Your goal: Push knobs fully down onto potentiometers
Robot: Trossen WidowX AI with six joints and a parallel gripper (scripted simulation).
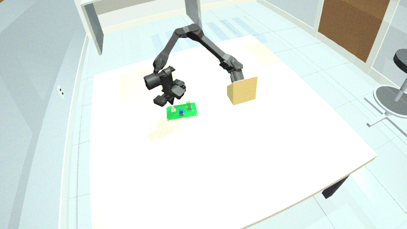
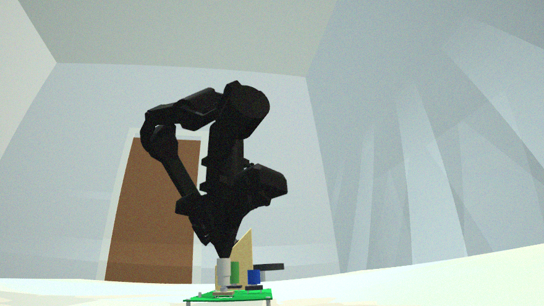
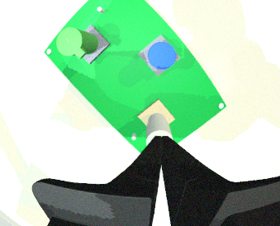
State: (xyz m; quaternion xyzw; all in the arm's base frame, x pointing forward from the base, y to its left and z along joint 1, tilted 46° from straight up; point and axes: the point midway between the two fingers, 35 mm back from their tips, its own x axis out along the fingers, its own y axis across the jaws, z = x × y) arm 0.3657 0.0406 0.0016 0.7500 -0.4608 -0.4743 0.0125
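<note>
Right now the grey-white knob is 2 cm below my gripper tip. Round my gripper tip: green knob 8 cm behind, 2 cm below.
</note>
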